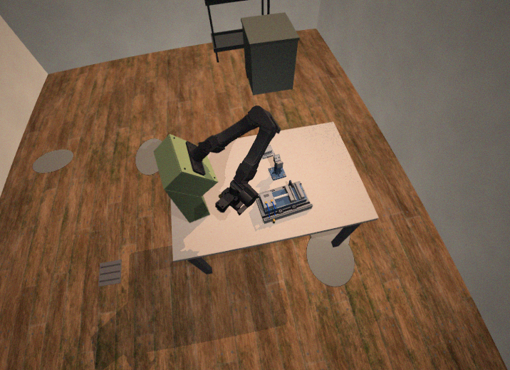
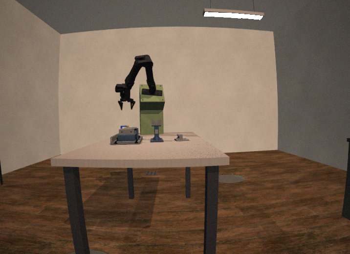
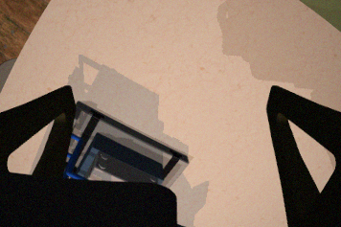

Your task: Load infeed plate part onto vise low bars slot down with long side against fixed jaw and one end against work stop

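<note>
Right now my hand is 29 cm short of the part, 45 cm to the right of it and 23 cm above it. The rest, counted from my hand: moving jaw: 33 cm ahead, 9 cm to the left, 17 cm below; vise: 29 cm ahead, 8 cm to the left, 21 cm below; dark work stop rod: 36 cm ahead, 14 cm to the left, 16 cm below.
</note>
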